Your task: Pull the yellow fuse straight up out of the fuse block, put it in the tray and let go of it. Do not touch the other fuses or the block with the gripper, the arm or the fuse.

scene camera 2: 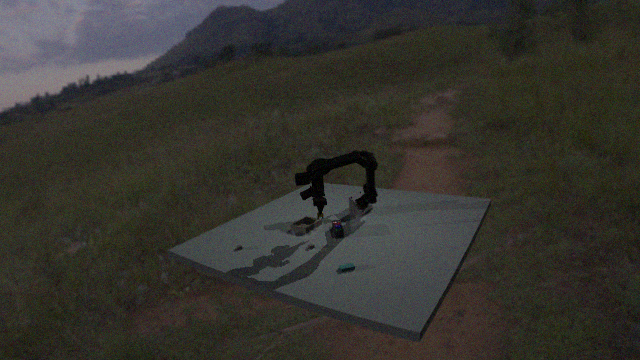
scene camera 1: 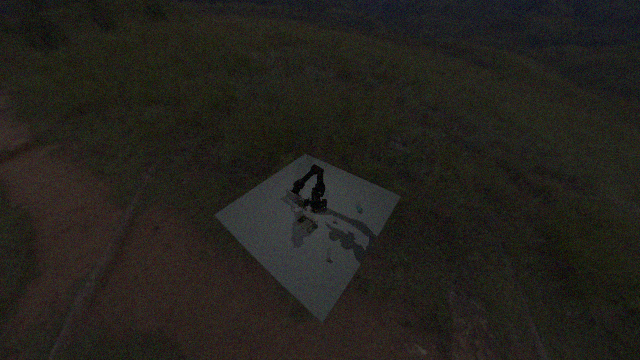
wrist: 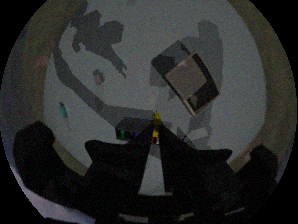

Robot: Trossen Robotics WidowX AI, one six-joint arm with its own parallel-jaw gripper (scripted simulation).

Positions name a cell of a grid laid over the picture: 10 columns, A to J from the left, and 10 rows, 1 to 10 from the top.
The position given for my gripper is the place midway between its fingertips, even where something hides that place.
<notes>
My gripper (wrist: F6) holds a yellow fuse. Further things: a square tray (wrist: G4).
</notes>
